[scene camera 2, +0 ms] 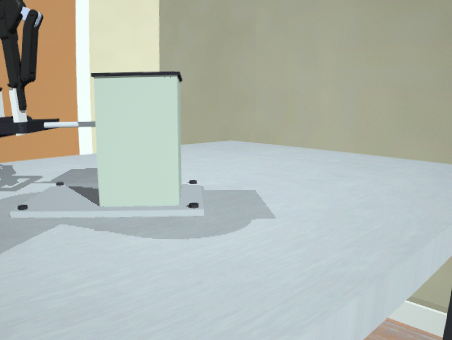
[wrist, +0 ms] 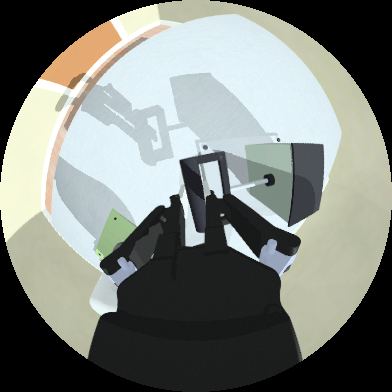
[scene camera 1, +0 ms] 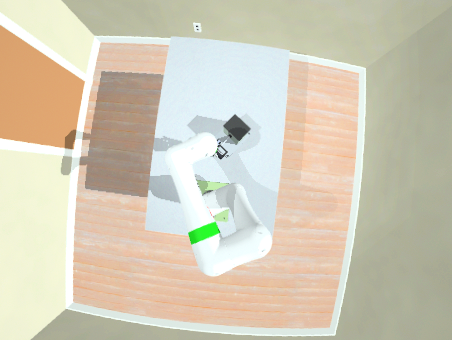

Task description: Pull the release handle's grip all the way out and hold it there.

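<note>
The release handle's grip (scene camera 1: 222,157) (scene camera 2: 36,126) (wrist: 191,172) is a dark rectangular loop standing out from the pale green housing (scene camera 2: 139,140) (wrist: 265,157), which has a dark top (scene camera 1: 236,127). A thin pale rod (scene camera 2: 62,124) (wrist: 250,184) joins them, with a clear stretch of it showing between grip and housing. My gripper (wrist: 195,189) is shut on the grip's outer bar from above, one finger passing through the loop. In scene camera 2 the fingers are partly cut off by the left edge. The fingertips' lower ends are partly hidden in the wrist view.
The housing stands on a bolted base plate (scene camera 2: 150,212) on the pale table (scene camera 1: 220,75) (scene camera 2: 300,240). Green plates (scene camera 1: 222,216) (wrist: 111,231) lie near the robot's base. The white arm (scene camera 1: 187,185) reaches over the table's left part. Walls stand around the floor.
</note>
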